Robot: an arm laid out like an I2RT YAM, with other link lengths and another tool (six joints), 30 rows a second.
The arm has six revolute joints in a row. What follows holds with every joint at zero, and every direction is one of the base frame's. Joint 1 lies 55.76 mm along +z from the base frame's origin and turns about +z. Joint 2 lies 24.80 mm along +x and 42.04 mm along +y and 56.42 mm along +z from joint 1 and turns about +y. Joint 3 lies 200.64 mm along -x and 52.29 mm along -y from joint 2 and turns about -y. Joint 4 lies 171.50 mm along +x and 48.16 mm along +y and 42.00 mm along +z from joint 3 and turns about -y. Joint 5 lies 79.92 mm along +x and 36.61 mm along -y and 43.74 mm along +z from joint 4 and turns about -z. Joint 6 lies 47.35 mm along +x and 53.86 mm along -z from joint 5 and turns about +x. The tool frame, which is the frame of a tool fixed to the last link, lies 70.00 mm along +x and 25.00 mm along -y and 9.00 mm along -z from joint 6; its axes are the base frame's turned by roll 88.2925, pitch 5.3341 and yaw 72.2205 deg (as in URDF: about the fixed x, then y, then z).
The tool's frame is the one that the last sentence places.
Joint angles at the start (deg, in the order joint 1, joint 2, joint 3, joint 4, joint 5, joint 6):
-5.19 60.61 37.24 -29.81 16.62 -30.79
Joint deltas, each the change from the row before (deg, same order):
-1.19 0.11 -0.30 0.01 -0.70 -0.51
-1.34 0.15 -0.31 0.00 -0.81 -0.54
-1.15 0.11 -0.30 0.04 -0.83 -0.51
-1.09 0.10 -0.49 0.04 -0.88 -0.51
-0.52 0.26 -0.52 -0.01 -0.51 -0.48
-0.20 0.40 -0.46 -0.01 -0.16 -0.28
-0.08 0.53 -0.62 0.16 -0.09 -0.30
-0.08 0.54 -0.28 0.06 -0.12 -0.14
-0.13 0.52 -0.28 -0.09 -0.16 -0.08
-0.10 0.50 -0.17 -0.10 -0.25 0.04
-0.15 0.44 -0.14 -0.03 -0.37 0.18
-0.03 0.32 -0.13 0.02 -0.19 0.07
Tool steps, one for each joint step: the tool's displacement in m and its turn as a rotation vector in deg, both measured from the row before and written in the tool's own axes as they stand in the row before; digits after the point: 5 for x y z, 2 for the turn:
-0.00002 -0.00360 0.00177 0.59 0.38 0.12
0.00001 -0.00398 0.00197 0.66 0.46 0.19
0.00026 -0.00323 0.00167 0.45 0.49 0.17
0.00125 -0.00374 0.00167 0.48 0.66 0.08
0.00247 -0.00306 0.00133 0.44 0.71 -0.40
0.00270 -0.00262 0.00120 0.53 0.60 -0.50
0.00349 -0.00274 0.00151 0.56 0.66 -0.65
0.00234 -0.00166 0.00120 0.44 0.54 -0.39
0.00256 -0.00213 0.00109 0.55 0.64 -0.35
0.00229 -0.00154 0.00093 0.43 0.65 -0.18
0.00201 -0.00121 0.00090 0.33 0.63 0.08
0.00151 -0.00075 0.00064 0.21 0.41 -0.06

